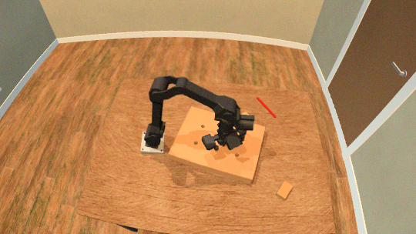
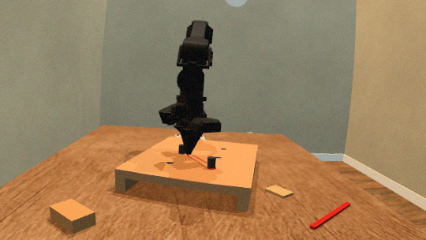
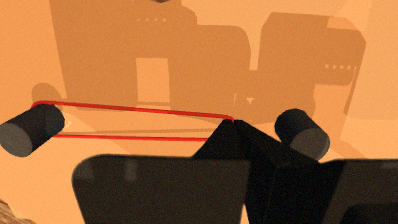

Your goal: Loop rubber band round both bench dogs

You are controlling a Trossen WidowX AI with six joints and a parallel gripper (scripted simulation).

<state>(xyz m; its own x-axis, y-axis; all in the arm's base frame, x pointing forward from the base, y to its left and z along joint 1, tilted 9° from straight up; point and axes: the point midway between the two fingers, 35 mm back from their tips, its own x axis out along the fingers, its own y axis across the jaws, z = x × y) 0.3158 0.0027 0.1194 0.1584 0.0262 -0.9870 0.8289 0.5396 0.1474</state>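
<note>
My hand is 6 cm above the light wooden board, 3 cm to the right of it and 2 cm past it. From my hand the other things lie so: thin tan tile (22 cm to the left, 10 cm ahead, 9 cm below); then red stick (30 cm to the left, 22 cm ahead, 9 cm below); then tan block (30 cm ahead, 18 cm to the right, 8 cm below).
</note>
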